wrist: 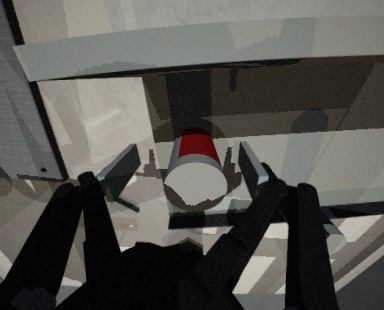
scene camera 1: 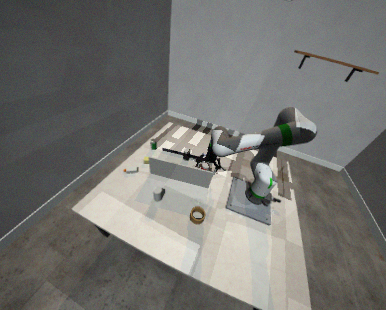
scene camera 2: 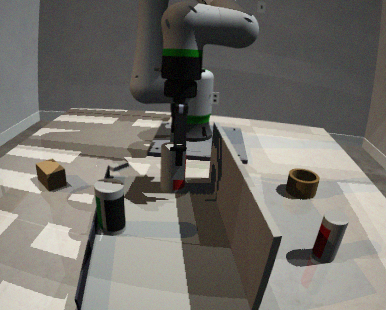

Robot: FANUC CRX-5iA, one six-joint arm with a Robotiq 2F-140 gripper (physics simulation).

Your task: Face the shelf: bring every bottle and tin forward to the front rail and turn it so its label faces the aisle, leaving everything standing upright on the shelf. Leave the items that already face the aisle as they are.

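Places are measured from the arm's base along level axes (x left, y back, z up), in centimetres.
Pixels of known places: gripper, fingertip midpoint: (wrist: 187, 153) (scene camera 2: 176, 168); arm's base, link origin: (scene camera 1: 254, 195) (scene camera 2: 191, 134).
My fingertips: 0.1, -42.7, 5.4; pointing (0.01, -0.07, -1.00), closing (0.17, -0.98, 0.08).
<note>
Ahead of a thing's pixels: the offset from my fingertips to its top centre, as dx, dy, dz. "spot": to the spot under its first point.
A white tin with a red label @(-0.7, -1.0, +6.0) (scene camera 2: 168, 169) (wrist: 196, 184) stands upright on the shelf between the back panel (scene camera 2: 245, 210) (wrist: 150, 47) (scene camera 1: 180, 171) and the dark front rail (scene camera 2: 86, 270) (wrist: 200, 220). Its red label faces the back panel. My gripper (scene camera 1: 207, 161) (scene camera 2: 178, 156) (wrist: 187, 153) is open, pointing down, with one finger on each side of this tin's upper part; gaps show in the wrist view. A white-topped tin with a black and green label @(spot: -9.0, -24.0, +1.8) (scene camera 2: 111, 207) stands upright beside the front rail, green towards the rail; it shows partly in the wrist view (wrist: 334, 237).
Behind the panel stand a grey and red tin @(+34.5, -22.2, +2.7) (scene camera 1: 158, 194) (scene camera 2: 330, 239) and a brown ring @(+34.8, +7.8, -2.2) (scene camera 1: 197, 221) (scene camera 2: 302, 190). A wooden block @(-35.1, -2.7, -2.2) (scene camera 2: 51, 175) lies beyond the front rail. A green tin @(spot: -7.1, -54.1, -1.6) (scene camera 1: 153, 145), a yellow block @(+8.8, -49.9, -3.4) (scene camera 1: 146, 160) and an orange-tipped item @(+24.2, -54.7, -4.4) (scene camera 1: 131, 171) are past the shelf's far end.
</note>
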